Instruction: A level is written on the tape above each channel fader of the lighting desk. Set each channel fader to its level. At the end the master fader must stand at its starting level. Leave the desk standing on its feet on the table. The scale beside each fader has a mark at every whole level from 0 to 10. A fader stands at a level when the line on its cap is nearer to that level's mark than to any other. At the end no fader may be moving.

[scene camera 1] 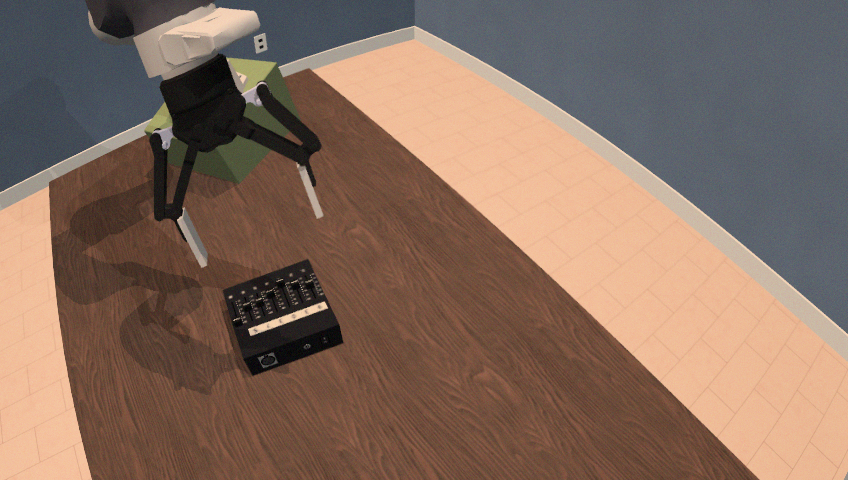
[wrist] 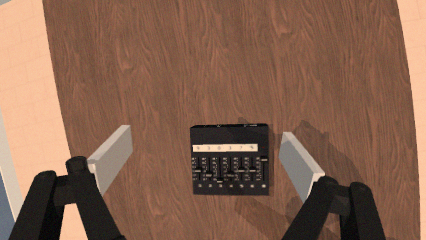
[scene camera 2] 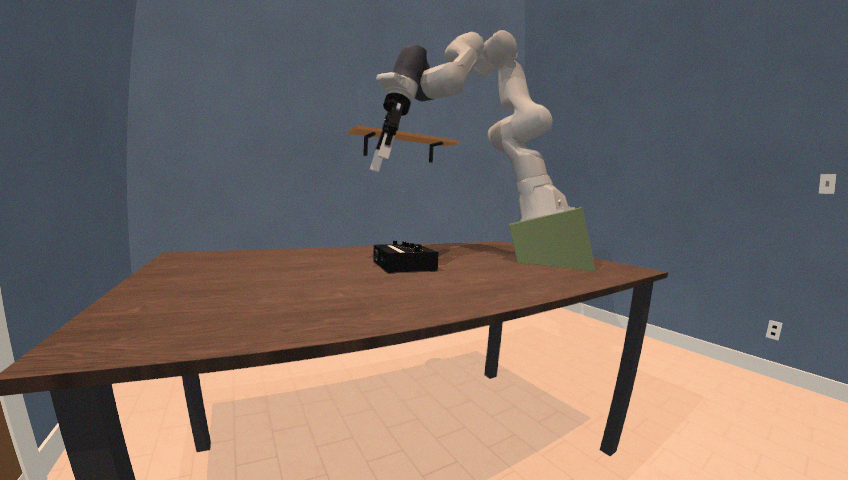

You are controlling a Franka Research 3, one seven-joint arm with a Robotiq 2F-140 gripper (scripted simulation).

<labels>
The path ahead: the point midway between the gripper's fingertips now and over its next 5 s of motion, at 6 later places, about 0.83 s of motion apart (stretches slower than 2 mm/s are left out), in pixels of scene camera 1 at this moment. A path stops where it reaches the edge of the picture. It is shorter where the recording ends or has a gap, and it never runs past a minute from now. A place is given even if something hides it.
My gripper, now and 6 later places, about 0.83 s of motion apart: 259,236; 260,247; 258,248; 266,250; 262,245; 251,234; 263,244
</labels>
